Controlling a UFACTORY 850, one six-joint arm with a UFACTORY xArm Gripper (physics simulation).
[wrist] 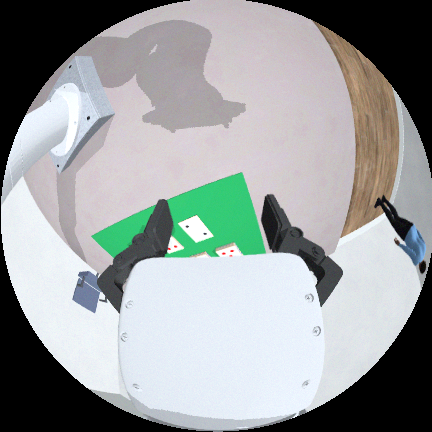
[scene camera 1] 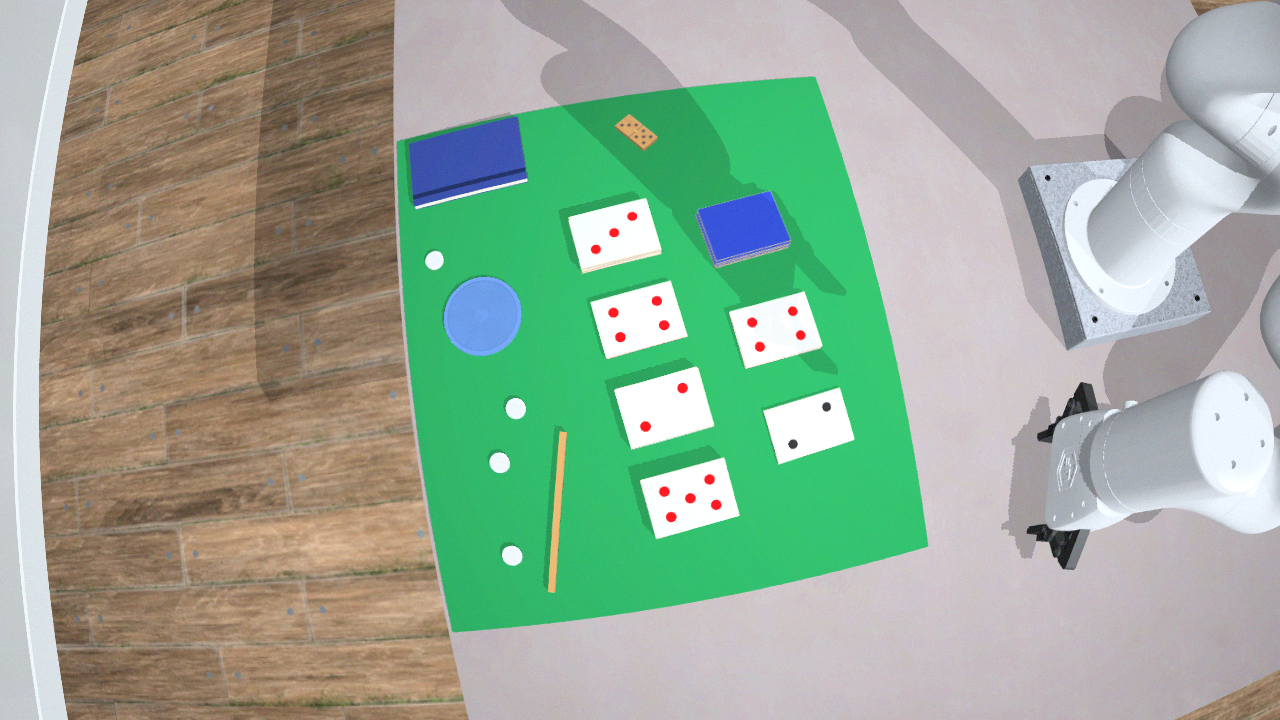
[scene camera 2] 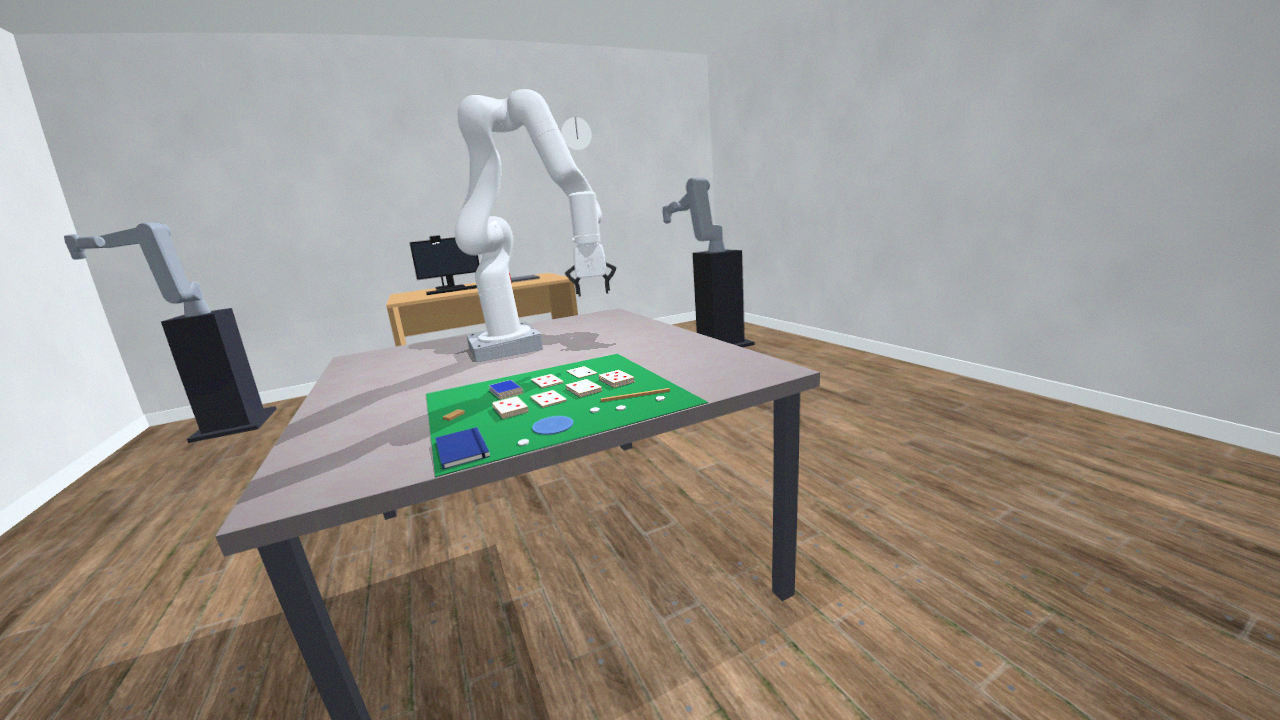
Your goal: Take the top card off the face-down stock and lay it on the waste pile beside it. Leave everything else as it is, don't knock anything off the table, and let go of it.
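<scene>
The face-down stock is a squared stack with a blue top. Face-up cards lie on two sides of it: one with four red dots, and a thicker pile with three red dots. I cannot tell for certain which is the waste pile. My gripper is open and empty. It hangs high above the table, off the mat on the robot base's side. The stock does not show in the wrist view.
The green mat also bears a black two-dot card, several red-dotted cards, a blue book, a domino, a blue disc, a thin stick and several white discs.
</scene>
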